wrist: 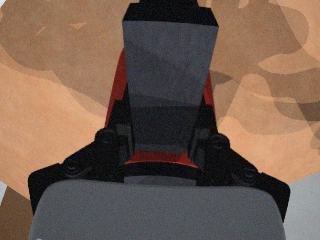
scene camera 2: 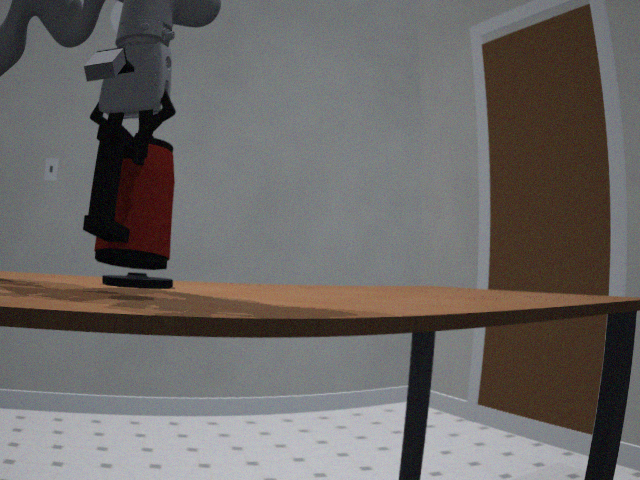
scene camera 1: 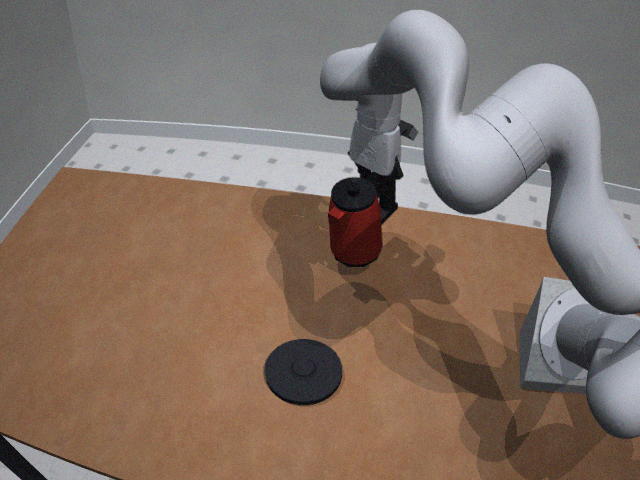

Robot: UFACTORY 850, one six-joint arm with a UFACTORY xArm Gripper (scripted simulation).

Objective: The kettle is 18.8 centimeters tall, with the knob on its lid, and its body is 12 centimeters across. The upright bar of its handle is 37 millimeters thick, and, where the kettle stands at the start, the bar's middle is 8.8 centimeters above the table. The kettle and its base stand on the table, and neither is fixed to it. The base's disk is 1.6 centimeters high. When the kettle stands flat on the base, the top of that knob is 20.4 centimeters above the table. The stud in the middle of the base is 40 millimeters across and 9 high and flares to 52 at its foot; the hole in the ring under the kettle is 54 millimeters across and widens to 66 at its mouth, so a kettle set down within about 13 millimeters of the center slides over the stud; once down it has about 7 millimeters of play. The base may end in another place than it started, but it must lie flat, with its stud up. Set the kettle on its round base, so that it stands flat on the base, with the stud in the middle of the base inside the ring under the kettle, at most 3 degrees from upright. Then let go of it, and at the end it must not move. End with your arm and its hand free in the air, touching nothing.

Observation:
In view: the gripper (scene camera 2: 125, 164) and a round black base (scene camera 1: 301, 382).
The gripper is seen too in the wrist view (wrist: 163, 99) and in scene camera 1 (scene camera 1: 372, 191).

